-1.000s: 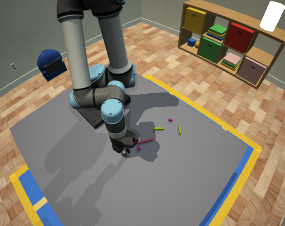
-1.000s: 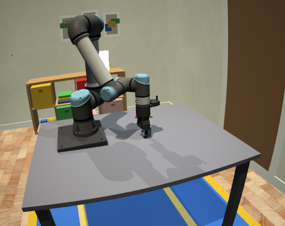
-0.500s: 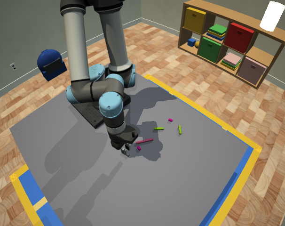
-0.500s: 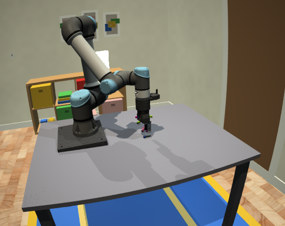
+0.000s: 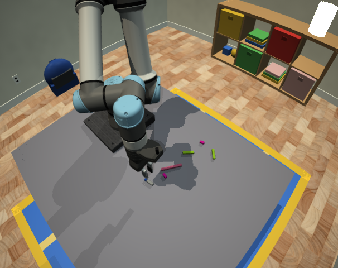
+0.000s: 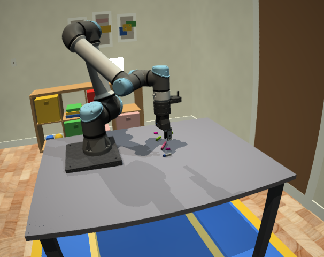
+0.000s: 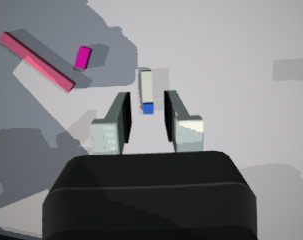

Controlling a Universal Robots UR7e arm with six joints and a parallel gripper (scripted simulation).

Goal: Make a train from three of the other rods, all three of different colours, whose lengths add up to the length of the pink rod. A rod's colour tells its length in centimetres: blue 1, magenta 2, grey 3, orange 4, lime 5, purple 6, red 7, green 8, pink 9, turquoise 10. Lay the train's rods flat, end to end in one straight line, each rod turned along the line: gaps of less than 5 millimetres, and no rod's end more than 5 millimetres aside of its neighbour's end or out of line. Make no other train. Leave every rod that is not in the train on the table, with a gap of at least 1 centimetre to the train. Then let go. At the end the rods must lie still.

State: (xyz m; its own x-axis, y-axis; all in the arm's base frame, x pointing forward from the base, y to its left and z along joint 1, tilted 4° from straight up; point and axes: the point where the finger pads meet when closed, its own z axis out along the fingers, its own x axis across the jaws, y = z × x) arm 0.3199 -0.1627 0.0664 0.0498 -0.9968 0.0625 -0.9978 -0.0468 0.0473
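Now: the lime rod 130 mm ahead of my hand, 280 mm to the left of it and 100 mm below it. From my hand the other things lie so: blue rod: 20 mm behind, 100 mm below; then pink rod: 30 mm ahead, 110 mm to the left, 100 mm below; then grey rod: 100 mm below.
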